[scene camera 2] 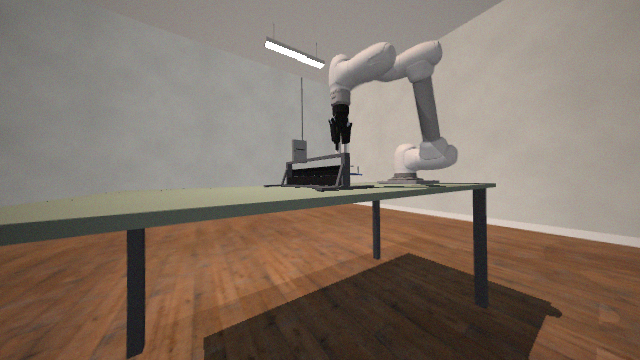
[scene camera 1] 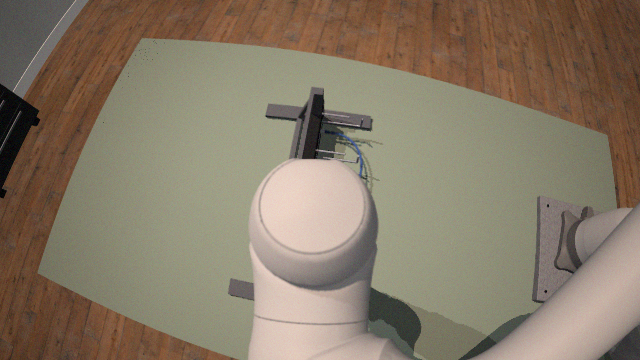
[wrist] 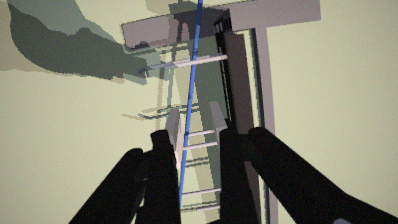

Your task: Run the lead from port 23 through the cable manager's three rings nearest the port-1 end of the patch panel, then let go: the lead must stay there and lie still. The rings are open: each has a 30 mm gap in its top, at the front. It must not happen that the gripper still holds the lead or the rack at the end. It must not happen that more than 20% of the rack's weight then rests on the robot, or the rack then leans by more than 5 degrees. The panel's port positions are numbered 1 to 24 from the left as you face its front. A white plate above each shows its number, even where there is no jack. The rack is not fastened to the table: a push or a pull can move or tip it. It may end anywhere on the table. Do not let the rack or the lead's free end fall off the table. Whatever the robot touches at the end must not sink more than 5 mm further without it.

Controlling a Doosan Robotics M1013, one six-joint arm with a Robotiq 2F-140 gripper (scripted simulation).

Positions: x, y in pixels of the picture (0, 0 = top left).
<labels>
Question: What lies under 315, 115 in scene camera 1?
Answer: A grey rack.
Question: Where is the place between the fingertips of my gripper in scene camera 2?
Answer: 341, 158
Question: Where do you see a grey rack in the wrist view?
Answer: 226, 41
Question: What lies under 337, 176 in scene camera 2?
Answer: A grey rack.
</labels>
